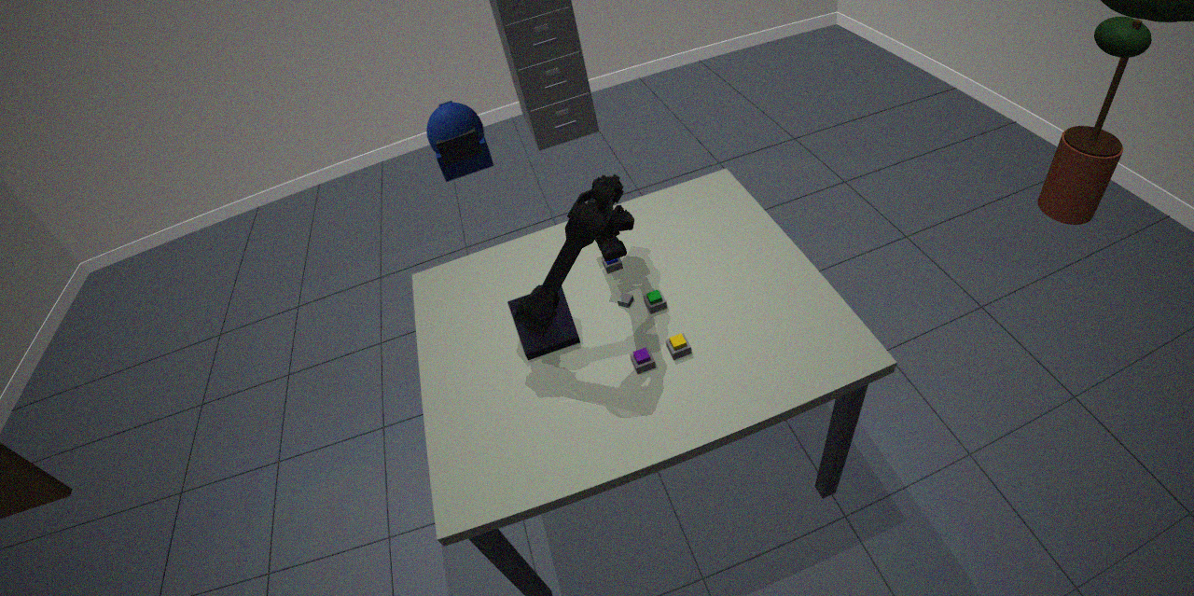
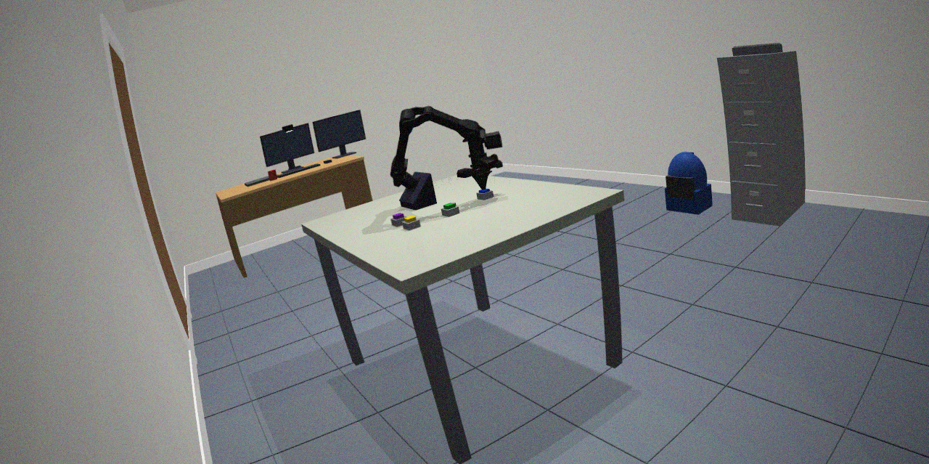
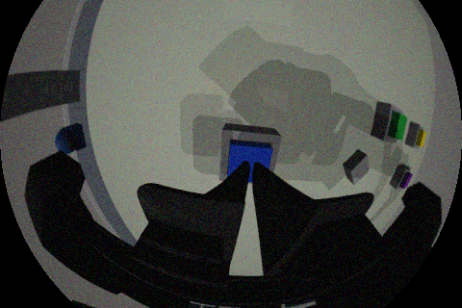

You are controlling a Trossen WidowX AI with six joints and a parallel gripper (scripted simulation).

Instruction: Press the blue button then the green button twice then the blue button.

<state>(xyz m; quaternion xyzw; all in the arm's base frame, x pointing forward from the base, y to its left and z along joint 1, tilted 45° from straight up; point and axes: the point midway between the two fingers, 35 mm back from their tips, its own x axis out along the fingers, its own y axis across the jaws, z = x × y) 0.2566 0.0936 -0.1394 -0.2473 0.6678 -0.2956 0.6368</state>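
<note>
My gripper tip is 1 cm above the blue button. From my gripper tip the other things lie so: yellow button 4 cm ahead, 37 cm to the right; green button 5 cm ahead, 20 cm to the right; grey block 2 cm behind, 15 cm to the right, 3 cm below.
</note>
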